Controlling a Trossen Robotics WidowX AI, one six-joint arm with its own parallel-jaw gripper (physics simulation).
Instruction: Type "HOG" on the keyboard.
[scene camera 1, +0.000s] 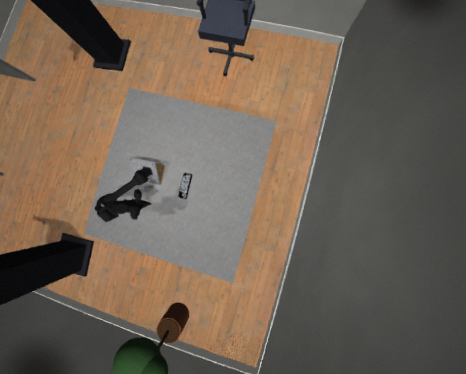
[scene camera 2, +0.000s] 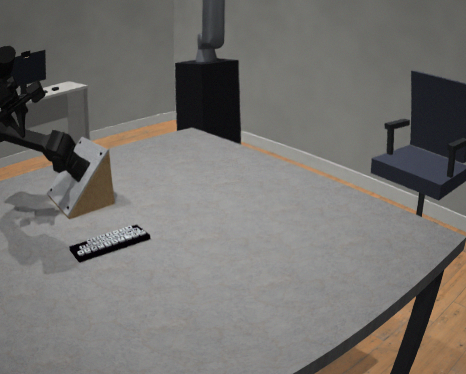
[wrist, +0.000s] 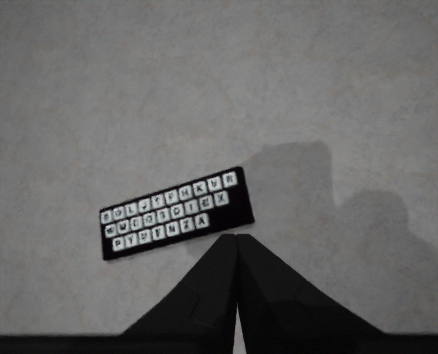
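Seen in the pictures: gripper, fingertip midpoint: (scene camera 1: 150, 203) (scene camera 2: 23, 137) (wrist: 235, 247); arm's base, link origin: (scene camera 1: 147, 170) (scene camera 2: 80, 170).
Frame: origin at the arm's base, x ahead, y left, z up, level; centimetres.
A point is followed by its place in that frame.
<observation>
A small black keyboard (scene camera 1: 185, 186) {x 28.7, y -6.1, z -8.6 cm} (scene camera 2: 110, 243) {x 30.7, y -6.2, z -8.0 cm} (wrist: 175, 213) {x 28.0, y -6.9, z -8.0 cm} with white letter keys in three rows lies flat on the grey table (scene camera 1: 220, 150) {x 50.1, y 27.5, z -9.7 cm} (scene camera 2: 260, 260) {x 54.8, y 16.1, z -9.7 cm} (wrist: 75, 90) {x 52.6, y 7.2, z -9.7 cm}. In the wrist view the O key (wrist: 118, 213) {x 30.3, y 0.8, z -8.0 cm} is second from the left in the top row, and the H key (wrist: 185, 192) {x 30.1, y -8.7, z -8.0 cm} is in the same row, right of the middle. A blurred key that looks like G (wrist: 206, 203) {x 28.0, y -11.0, z -8.0 cm} is in the middle row near its right end. My gripper (scene camera 1: 149, 203) {x 18.3, y -21.4, z 18.5 cm} (scene camera 2: 22, 135) {x 18.3, y -21.4, z 18.5 cm} (wrist: 235, 247) {x 18.3, y -21.4, z 18.5 cm} is shut and empty, raised above the table; its tips appear just below the keyboard's lower right edge in the wrist view.
My arm is mounted on a wedge-shaped base (scene camera 1: 160, 172) {x 7.7, y 0.7, z -5.1 cm} (scene camera 2: 98, 187) {x 7.7, y 2.2, z -3.6 cm} beside the keyboard. An office chair (scene camera 1: 225, 22) (scene camera 2: 407, 170) and a black pedestal (scene camera 2: 207, 100) bearing another arm stand beyond the table. A plant pot (scene camera 1: 173, 322) stands on the floor.
</observation>
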